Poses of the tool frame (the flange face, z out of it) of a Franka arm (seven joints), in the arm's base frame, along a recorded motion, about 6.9 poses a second.
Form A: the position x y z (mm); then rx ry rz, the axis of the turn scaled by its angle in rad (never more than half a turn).
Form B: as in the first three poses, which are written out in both.
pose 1, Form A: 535.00 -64.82 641.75 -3.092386 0.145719 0.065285
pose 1, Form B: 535.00 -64.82 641.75 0.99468 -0.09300 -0.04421 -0.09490 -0.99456 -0.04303
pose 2, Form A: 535.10 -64.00 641.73 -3.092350 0.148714 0.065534
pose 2, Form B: 535.10 -64.00 641.73 0.99449 -0.09492 -0.04441 -0.09682 -0.99438 -0.04287
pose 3, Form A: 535.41 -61.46 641.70 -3.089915 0.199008 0.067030
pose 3, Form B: 535.41 -61.46 641.70 0.99081 -0.12719 -0.04603 -0.12912 -0.99075 -0.04165
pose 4, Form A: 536.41 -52.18 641.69 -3.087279 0.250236 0.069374
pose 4, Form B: 536.41 -52.18 641.69 0.98596 -0.15992 -0.04811 -0.16186 -0.98602 -0.03963
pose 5, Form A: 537.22 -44.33 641.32 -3.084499 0.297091 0.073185
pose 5, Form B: 537.22 -44.33 641.32 0.98052 -0.18968 -0.05099 -0.19166 -0.98075 -0.03721
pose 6, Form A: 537.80 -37.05 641.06 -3.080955 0.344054 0.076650
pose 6, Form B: 537.80 -37.05 641.06 0.97417 -0.21936 -0.05359 -0.22137 -0.97457 -0.03478
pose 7, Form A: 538.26 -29.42 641.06 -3.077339 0.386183 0.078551
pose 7, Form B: 538.26 -29.42 641.06 0.96774 -0.24585 -0.05508 -0.24783 -0.96826 -0.03249
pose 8, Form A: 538.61 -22.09 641.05 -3.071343 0.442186 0.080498
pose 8, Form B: 538.61 -22.09 641.05 0.95808 -0.28083 -0.05665 -0.28278 -0.95872 -0.02975
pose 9, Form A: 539.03 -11.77 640.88 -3.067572 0.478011 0.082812
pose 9, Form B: 539.03 -11.77 640.88 0.95121 -0.30299 -0.05818 -0.30491 -0.95199 -0.02724
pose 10, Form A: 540.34 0.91 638.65 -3.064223 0.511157 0.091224
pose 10, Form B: 540.34 0.91 638.65 0.94419 -0.32324 -0.06340 -0.32521 -0.94535 -0.02356
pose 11, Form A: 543.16 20.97 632.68 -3.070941 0.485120 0.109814
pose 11, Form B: 543.16 20.97 632.68 0.94889 -0.30671 -0.07445 -0.30887 -0.95091 -0.01923
